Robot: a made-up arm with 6 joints.
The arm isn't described. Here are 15 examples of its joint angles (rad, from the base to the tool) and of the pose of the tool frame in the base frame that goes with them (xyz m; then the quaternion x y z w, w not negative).
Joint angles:
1: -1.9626 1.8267 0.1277 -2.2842 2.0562 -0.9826
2: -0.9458 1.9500 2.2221 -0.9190 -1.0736 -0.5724
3: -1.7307 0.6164 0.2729 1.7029 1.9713 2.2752
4: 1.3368 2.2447 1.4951 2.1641 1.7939 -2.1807
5: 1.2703 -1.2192 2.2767 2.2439 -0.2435 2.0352
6: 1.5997 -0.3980 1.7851 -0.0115 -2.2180 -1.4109
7: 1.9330 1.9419 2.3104 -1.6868 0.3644 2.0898
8: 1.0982 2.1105 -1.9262 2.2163 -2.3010 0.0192
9: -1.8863 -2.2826 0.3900 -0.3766 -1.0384 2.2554
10: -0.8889 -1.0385 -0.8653 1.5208 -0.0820 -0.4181
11: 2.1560 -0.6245 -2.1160 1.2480 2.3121 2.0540
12: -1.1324 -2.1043 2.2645 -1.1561 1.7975 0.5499
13: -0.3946 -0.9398 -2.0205 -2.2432 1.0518 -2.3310
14: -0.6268 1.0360 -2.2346 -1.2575 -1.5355 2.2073
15: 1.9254 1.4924 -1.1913 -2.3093 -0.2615 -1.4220
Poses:
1: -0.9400 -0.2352 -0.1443 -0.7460 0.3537 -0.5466 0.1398
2: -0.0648 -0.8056 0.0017 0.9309 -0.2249 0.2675 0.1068
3: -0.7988 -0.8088 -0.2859 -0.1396 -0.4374 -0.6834 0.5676
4: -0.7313 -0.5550 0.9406 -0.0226 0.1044 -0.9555 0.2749
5: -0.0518 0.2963 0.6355 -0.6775 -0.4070 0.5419 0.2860
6: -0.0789 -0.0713 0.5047 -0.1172 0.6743 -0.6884 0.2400
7: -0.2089 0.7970 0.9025 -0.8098 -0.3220 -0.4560 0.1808
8: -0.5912 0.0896 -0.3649 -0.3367 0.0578 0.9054 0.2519
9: -0.1407 0.9045 -0.4101 0.5220 0.6234 -0.5694 0.1212
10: 0.1737 -0.4142 -0.0917 -0.3705 0.7440 0.4302 0.3524
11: -0.3253 0.0410 -0.0426 0.0089 -0.3311 -0.8710 0.3627
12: 0.1337 0.1451 -0.7823 0.7813 0.2326 -0.2091 0.5401
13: -0.1466 0.1926 -0.1880 0.0341 0.9836 0.0864 0.1546
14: -0.2273 -0.1511 0.8268 0.1404 -0.6769 0.6072 0.3916
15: -0.8276 -0.0807 -0.4075 -0.2776 0.7532 -0.4579 0.3819
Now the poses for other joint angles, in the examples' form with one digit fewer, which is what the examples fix.
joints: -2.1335 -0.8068 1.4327 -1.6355 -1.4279 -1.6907
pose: 0.158 0.702 -0.709 0.386 0.893 0.230 0.034
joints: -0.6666 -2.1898 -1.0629 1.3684 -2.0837 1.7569
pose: 0.749 0.104 -0.349 -0.259 0.154 0.206 0.931
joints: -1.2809 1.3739 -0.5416 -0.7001 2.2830 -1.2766
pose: -0.416 -0.200 -0.015 -0.859 -0.425 0.007 0.286
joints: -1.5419 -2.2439 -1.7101 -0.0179 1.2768 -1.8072
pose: -0.259 0.081 -0.116 -0.115 0.786 -0.586 0.160
